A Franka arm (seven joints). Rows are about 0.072 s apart.
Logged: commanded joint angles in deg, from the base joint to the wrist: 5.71, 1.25, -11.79, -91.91, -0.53, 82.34, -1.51; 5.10, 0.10, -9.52, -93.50, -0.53, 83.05, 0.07; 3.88, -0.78, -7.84, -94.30, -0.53, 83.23, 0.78; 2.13, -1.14, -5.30, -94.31, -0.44, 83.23, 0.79; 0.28, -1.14, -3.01, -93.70, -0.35, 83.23, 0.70; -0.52, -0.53, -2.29, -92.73, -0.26, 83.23, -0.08; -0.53, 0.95, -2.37, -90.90, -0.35, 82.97, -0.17; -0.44, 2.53, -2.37, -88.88, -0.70, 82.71, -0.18; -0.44, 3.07, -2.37, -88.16, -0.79, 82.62, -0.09; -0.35, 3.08, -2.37, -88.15, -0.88, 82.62, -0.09
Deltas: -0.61, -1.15, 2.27, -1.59, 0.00, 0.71, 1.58; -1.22, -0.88, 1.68, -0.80, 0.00, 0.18, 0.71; -1.75, -0.36, 2.54, -0.01, 0.09, 0.00, 0.01; -1.85, 0.00, 2.29, 0.61, 0.09, 0.00, -0.09; -0.80, 0.61, 0.72, 0.97, 0.09, 0.00, -0.78; -0.01, 1.48, -0.08, 1.83, -0.09, -0.26, -0.09; 0.09, 1.58, 0.00, 2.02, -0.35, -0.26, -0.01; 0.00, 0.54, 0.00, 0.72, -0.09, -0.09, 0.09; 0.09, 0.01, 0.00, 0.01, -0.09, 0.00, 0.00
